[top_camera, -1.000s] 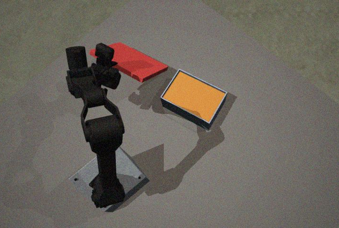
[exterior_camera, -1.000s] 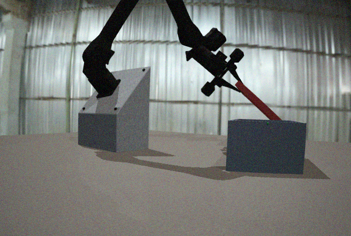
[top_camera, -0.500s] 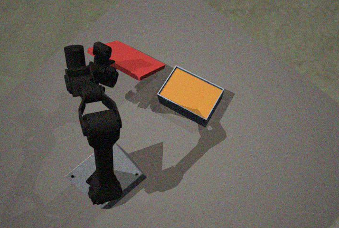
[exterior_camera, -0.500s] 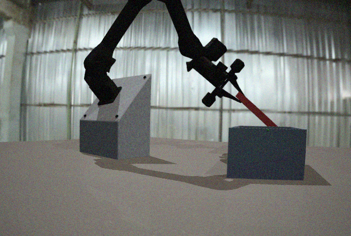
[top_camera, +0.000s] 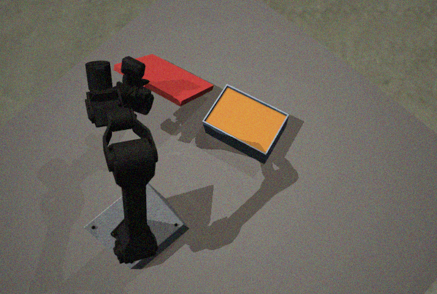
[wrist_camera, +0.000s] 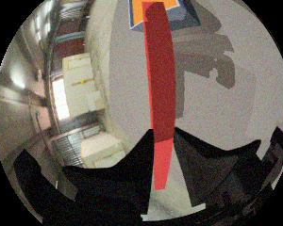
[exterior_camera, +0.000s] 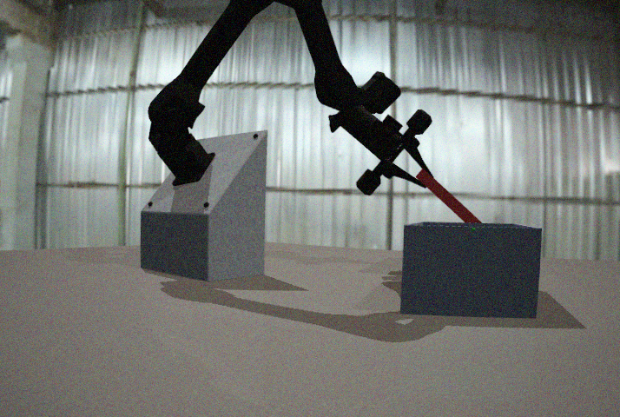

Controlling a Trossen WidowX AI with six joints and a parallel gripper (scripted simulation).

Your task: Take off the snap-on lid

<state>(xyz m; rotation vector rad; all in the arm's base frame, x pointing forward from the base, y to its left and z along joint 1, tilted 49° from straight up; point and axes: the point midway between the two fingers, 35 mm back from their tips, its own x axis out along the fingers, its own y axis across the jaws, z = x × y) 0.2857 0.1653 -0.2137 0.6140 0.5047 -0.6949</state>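
Right now the lid is 6 cm ahead of my gripper tip, 5 cm below it and 1 cm to the left of it. The rest, counted from my gripper tip: storage box: 26 cm to the right, 13 cm ahead, 11 cm below.
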